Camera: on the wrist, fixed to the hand. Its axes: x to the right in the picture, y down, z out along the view.
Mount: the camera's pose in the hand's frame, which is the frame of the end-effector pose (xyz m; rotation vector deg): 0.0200 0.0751 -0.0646 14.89 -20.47 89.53
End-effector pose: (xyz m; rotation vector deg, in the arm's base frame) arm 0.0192 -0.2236 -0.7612 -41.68 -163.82 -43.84
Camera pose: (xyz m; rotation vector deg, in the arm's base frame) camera 0.0348 -0.1898 -0.6672 -145.70 -87.96 1.20
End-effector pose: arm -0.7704 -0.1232 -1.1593 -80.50 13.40 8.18
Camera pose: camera -0.7738 -0.1755 -1.2457 -36.41 55.32 89.24
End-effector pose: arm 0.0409 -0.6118 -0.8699 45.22 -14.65 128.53
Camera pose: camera -0.0525 -0.6280 -0.9050 -46.72 34.64 -118.18
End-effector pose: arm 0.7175 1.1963 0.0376 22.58 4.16 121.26
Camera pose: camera 0.6268 1.1782 -0.0032 -49.59 10.27 -136.99
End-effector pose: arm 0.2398 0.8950 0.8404 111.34 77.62 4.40
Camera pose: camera 0.2786 0.9347 0.9249 148.00 -35.01 15.82
